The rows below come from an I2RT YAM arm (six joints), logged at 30 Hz.
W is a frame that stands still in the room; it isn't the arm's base.
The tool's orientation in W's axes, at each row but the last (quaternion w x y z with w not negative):
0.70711, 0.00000, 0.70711, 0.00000
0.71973, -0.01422, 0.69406, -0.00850
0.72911, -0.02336, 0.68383, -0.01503
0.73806, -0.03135, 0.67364, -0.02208
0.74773, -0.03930, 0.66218, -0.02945
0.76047, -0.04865, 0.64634, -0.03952
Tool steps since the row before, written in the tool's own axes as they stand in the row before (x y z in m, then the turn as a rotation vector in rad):
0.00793, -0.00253, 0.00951, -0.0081, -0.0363, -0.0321
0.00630, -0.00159, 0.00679, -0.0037, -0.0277, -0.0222
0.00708, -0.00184, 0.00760, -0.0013, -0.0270, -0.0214
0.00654, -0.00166, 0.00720, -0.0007, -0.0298, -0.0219
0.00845, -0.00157, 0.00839, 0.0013, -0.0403, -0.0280
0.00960, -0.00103, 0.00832, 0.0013, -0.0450, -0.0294
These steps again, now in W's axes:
0.00951, -0.00253, -0.00793, -0.0321, -0.0363, 0.0081
0.00703, -0.00173, -0.00600, -0.0221, -0.0278, 0.0038
0.00806, -0.00212, -0.00647, -0.0212, -0.0272, 0.0014
0.00778, -0.00203, -0.00572, -0.0216, -0.0300, 0.0010
0.00937, -0.00221, -0.00719, -0.0273, -0.0408, -0.0007
0.00976, -0.00201, -0.00794, -0.0287, -0.0455, -0.0003

